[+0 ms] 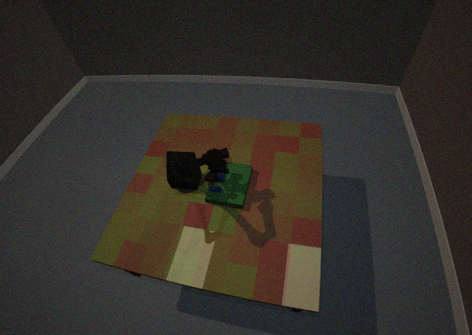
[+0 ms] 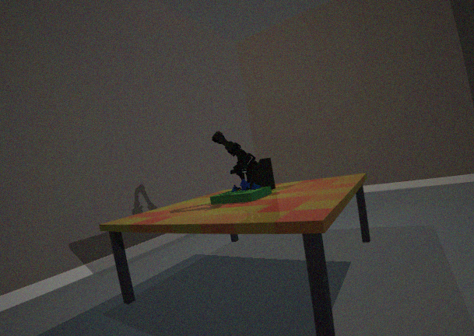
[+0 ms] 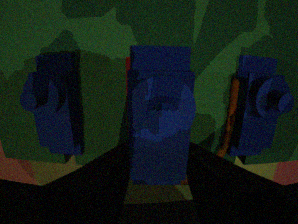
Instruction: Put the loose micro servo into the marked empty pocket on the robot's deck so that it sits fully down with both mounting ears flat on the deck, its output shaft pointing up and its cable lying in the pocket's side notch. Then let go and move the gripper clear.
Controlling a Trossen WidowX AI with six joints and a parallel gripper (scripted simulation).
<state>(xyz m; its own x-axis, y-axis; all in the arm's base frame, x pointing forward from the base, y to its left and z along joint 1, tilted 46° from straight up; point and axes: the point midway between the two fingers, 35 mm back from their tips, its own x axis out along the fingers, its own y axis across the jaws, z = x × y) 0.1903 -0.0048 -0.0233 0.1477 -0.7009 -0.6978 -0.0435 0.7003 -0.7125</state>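
My gripper tip is now 12 cm short of the deck, 6 cm above it and 1 cm to the right of it.
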